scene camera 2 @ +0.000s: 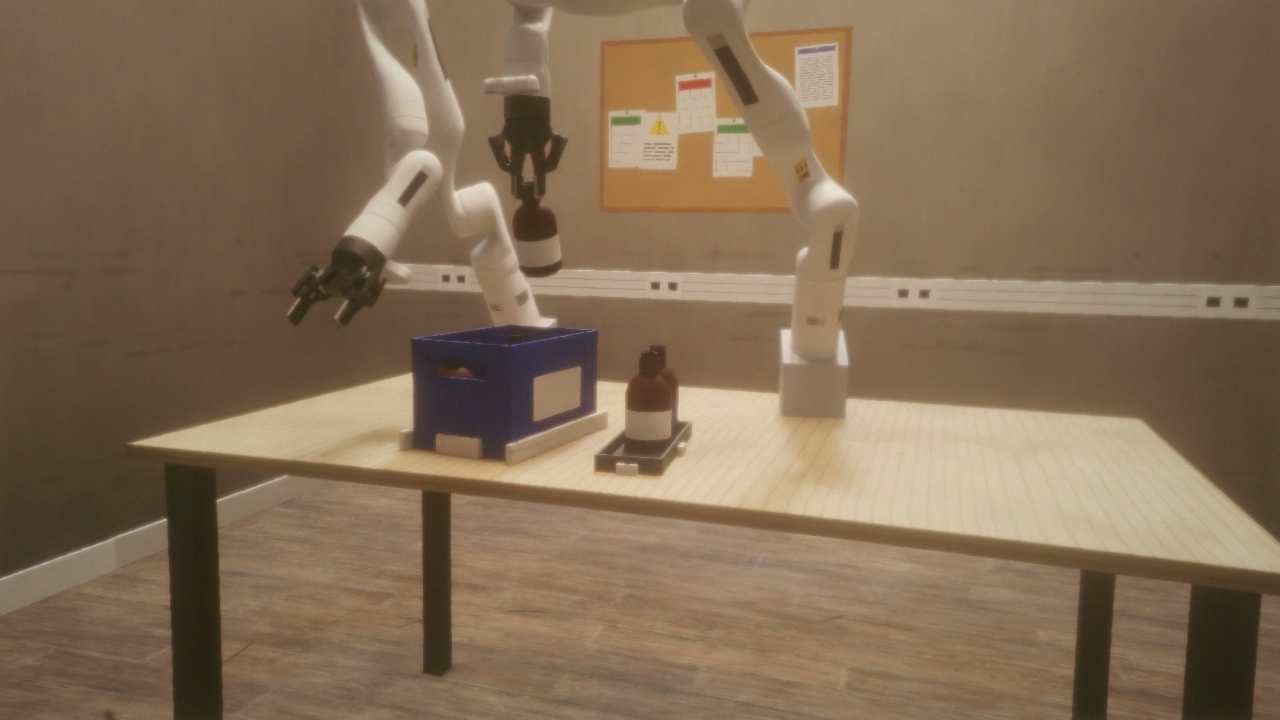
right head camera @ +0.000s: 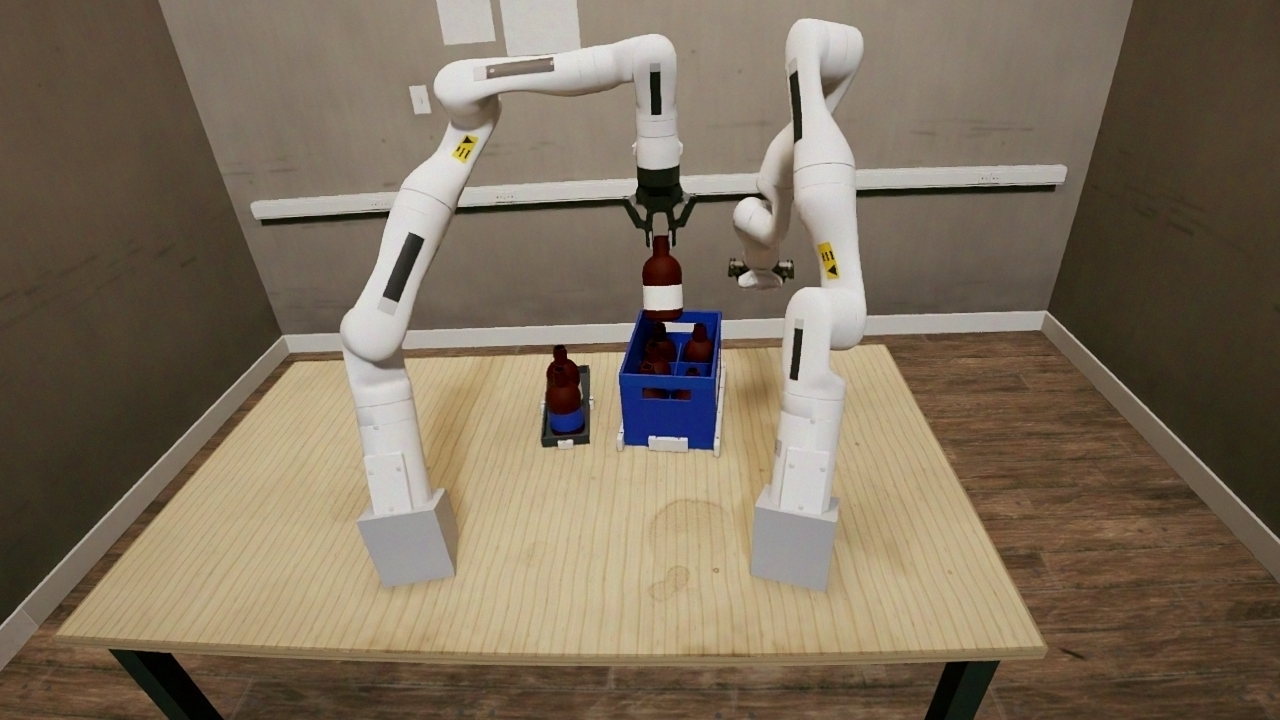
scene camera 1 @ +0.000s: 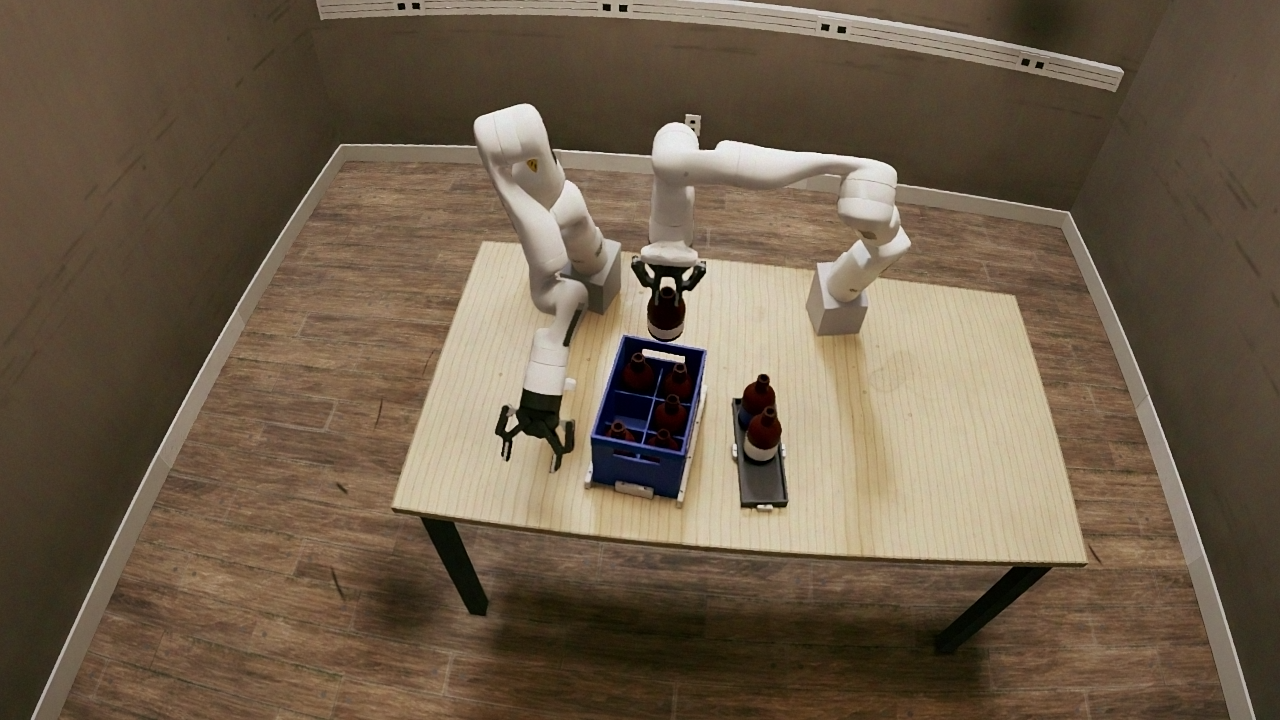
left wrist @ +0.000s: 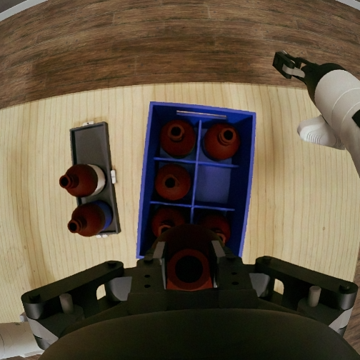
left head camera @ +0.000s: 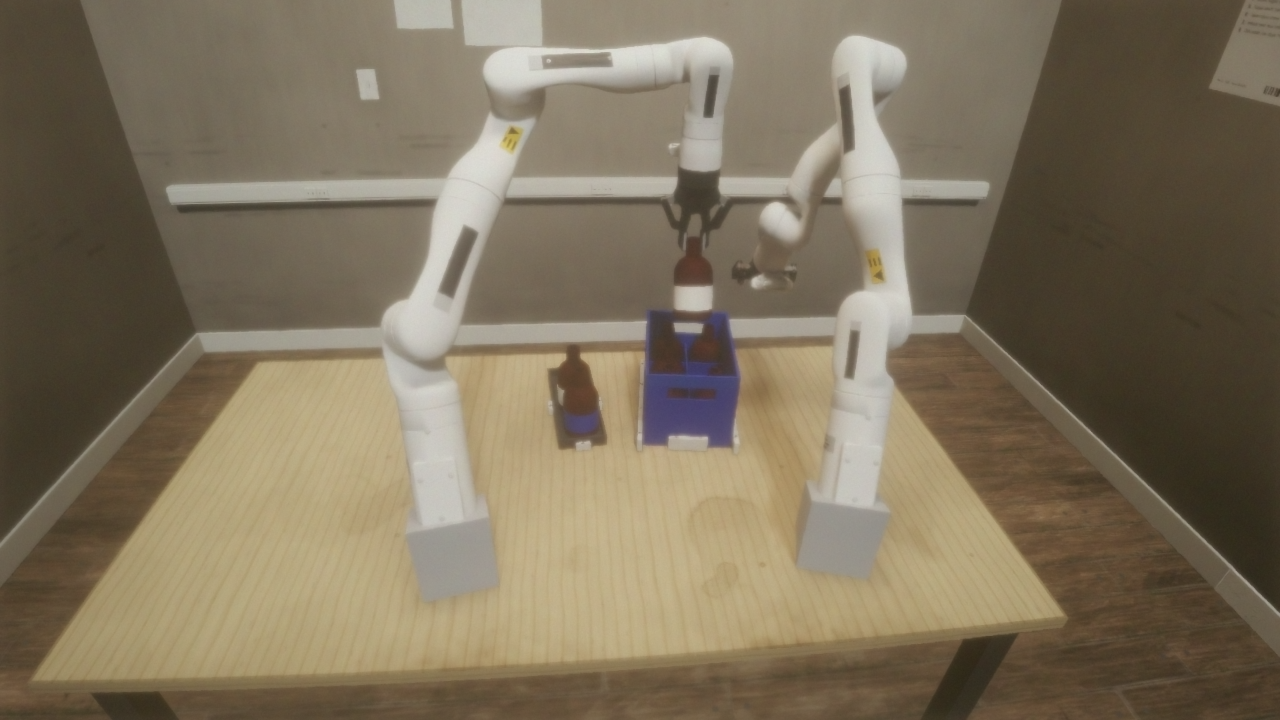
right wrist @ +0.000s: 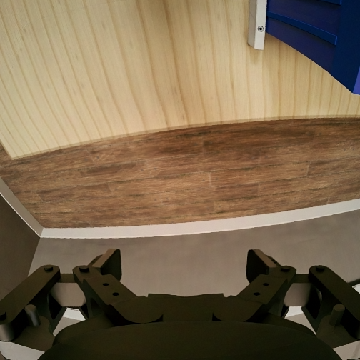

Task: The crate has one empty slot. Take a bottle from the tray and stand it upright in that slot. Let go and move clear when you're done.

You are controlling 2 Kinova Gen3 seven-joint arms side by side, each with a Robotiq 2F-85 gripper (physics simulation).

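Note:
My left gripper is shut on the neck of a brown white-labelled bottle, upright high above the crate's robot-side end. The blue crate holds several bottles. Its empty slot is the middle right one in the left wrist view. The dark tray holds a white-labelled bottle and a blue-labelled bottle. My right gripper is open and empty.
In scene camera 1, the right forearm hangs left of the crate, above the wooden table. Pale strips, one of them at the crate's foot, edge the crate. The tray stands right of the crate in that view.

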